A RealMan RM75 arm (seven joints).
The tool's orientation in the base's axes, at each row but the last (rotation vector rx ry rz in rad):
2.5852, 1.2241, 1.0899
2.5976, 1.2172, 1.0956
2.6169, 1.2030, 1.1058
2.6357, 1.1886, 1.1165
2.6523, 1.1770, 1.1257
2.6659, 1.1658, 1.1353
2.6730, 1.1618, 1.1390
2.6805, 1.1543, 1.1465
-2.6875, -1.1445, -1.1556
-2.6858, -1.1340, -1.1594
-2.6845, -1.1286, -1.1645
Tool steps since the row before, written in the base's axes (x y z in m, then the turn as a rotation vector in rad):
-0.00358, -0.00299, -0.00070, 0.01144, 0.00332, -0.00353
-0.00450, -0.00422, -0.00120, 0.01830, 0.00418, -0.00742
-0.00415, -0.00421, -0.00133, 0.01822, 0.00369, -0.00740
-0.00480, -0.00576, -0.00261, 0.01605, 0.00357, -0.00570
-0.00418, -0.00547, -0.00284, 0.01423, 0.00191, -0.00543
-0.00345, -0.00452, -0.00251, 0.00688, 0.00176, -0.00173
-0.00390, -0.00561, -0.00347, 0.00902, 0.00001, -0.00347
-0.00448, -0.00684, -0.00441, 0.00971, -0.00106, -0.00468
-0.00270, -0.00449, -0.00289, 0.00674, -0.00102, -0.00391
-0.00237, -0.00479, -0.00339, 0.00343, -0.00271, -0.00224
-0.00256, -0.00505, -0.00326, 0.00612, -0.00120, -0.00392
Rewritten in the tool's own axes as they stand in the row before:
-0.00403, -0.00053, -0.00239, 0.00522, 0.00389, 0.01058
-0.00557, -0.00043, -0.00289, 0.00654, 0.00640, 0.01799
-0.00547, -0.00017, -0.00260, 0.00619, 0.00669, 0.01781
-0.00754, 0.00019, -0.00247, 0.00615, 0.00592, 0.01516
-0.00719, 0.00041, -0.00189, 0.00440, 0.00604, 0.01341
-0.00603, 0.00036, -0.00147, 0.00322, 0.00257, 0.00604
-0.00752, 0.00063, -0.00135, 0.00201, 0.00470, 0.00820
-0.00914, 0.00097, -0.00139, 0.00090, 0.00558, 0.00924
-0.00587, 0.00084, -0.00080, 0.00003, 0.00390, 0.00682
-0.00621, 0.00117, -0.00033, -0.00150, 0.00354, 0.00306
-0.00637, 0.00130, -0.00063, -0.00039, 0.00364, 0.00639

